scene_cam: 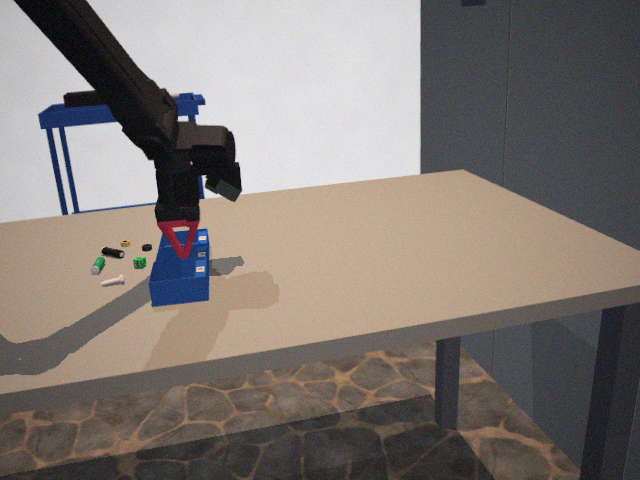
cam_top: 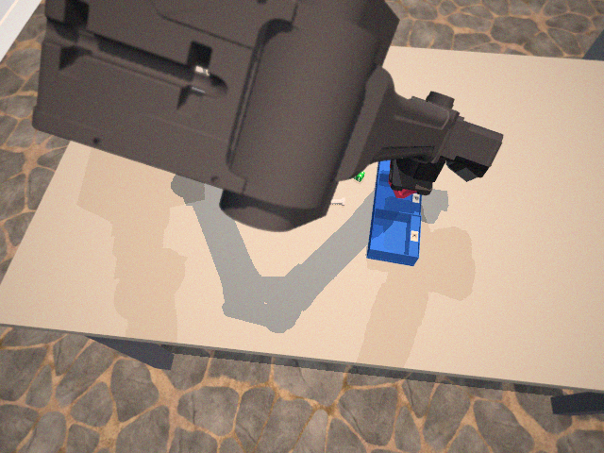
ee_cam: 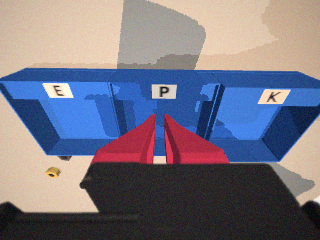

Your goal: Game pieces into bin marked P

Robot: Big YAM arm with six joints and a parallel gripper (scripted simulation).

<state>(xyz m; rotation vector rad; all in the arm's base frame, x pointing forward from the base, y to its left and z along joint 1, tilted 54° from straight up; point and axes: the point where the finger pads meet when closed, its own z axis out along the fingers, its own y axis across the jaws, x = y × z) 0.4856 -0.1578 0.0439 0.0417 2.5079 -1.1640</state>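
Now: the blue bin 1 cm below my hand. Round my hand: black nut 14 cm to the left, 5 cm behind, 3 cm below; bolt 11 cm behind, 3 cm below; green die 7 cm behind, 6 cm to the left, 3 cm below.
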